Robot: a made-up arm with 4 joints.
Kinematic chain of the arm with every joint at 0, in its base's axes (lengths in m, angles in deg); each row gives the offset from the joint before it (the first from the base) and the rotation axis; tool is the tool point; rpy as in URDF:
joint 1: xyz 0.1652 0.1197 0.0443 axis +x
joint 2: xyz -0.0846 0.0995 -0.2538 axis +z
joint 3: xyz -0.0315 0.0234 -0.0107 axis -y
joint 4: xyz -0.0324 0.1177 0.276 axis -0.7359 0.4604 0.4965
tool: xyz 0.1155 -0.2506 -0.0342 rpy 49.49 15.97 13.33
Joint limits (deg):
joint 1: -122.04..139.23
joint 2: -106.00..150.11
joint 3: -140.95..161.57
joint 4: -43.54..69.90
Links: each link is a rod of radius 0.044 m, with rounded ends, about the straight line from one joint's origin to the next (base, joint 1, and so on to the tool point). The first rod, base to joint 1, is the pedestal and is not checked.
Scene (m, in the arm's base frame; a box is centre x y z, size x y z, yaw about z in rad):
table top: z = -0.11
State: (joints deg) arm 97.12 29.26 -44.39 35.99
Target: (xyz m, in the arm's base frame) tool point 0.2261 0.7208 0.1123
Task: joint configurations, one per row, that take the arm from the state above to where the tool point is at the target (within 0.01 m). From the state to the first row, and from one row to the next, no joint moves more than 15 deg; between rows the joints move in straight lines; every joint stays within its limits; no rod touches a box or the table.
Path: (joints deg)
1: 89.72 34.61 -58.48 43.57
2: 82.31 39.97 -72.57 51.14
3: 74.91 45.32 -86.66 58.72
4: 67.50 50.67 -100.76 66.29

